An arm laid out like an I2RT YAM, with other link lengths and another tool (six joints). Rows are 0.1 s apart.
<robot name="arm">
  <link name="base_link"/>
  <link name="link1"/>
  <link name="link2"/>
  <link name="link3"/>
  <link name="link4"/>
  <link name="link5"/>
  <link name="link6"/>
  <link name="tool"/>
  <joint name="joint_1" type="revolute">
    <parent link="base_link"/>
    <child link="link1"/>
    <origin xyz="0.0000 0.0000 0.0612"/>
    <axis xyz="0 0 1"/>
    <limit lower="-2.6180" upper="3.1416"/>
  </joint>
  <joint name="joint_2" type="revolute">
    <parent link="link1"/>
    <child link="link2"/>
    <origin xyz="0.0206 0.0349 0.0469" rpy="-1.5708 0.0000 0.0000"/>
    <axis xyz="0 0 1"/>
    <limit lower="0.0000" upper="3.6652"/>
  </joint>
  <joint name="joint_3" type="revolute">
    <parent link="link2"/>
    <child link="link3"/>
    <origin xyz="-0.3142 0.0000 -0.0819" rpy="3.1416 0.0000 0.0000"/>
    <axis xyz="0 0 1"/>
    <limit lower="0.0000" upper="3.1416"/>
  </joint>
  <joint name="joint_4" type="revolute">
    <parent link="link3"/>
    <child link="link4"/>
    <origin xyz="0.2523 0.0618 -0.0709"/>
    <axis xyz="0 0 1"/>
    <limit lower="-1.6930" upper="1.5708"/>
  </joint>
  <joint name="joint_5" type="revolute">
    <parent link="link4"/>
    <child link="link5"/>
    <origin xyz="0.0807 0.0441 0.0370" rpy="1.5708 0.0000 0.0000"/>
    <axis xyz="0 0 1"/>
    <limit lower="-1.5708" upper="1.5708"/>
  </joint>
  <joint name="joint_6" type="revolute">
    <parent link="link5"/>
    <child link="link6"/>
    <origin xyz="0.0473 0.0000 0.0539" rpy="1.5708 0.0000 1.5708"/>
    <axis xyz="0 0 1"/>
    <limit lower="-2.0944" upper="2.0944"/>
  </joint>
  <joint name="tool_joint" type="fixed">
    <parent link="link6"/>
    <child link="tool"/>
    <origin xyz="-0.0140 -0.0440 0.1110" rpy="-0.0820 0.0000 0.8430"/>
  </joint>
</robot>
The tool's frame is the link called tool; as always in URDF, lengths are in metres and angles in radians.
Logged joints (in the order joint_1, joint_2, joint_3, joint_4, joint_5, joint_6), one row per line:
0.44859 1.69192 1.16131 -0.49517 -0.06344 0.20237
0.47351 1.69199 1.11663 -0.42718 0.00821 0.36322
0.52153 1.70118 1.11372 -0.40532 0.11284 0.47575
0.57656 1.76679 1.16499 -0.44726 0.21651 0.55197
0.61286 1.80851 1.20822 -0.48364 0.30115 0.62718
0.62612 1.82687 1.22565 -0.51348 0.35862 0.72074
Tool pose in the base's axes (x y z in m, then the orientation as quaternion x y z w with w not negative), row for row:
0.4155 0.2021 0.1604 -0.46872 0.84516 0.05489 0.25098
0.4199 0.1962 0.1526 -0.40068 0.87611 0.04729 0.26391
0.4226 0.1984 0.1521 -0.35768 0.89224 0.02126 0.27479
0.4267 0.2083 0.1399 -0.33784 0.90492 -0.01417 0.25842
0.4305 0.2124 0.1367 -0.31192 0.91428 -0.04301 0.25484
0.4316 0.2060 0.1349 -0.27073 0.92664 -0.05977 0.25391
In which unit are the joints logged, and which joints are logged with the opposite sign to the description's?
The joints are logged in radians. Opposite sign: none.
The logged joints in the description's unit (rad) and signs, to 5 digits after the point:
0.44859 1.69192 1.16131 -0.49517 -0.06344 0.20237
0.47351 1.69199 1.11663 -0.42718 0.00821 0.36322
0.52153 1.70118 1.11372 -0.40532 0.11284 0.47575
0.57656 1.76679 1.16499 -0.44726 0.21651 0.55197
0.61286 1.80851 1.20822 -0.48364 0.30115 0.62718
0.62612 1.82687 1.22565 -0.51348 0.35862 0.72074

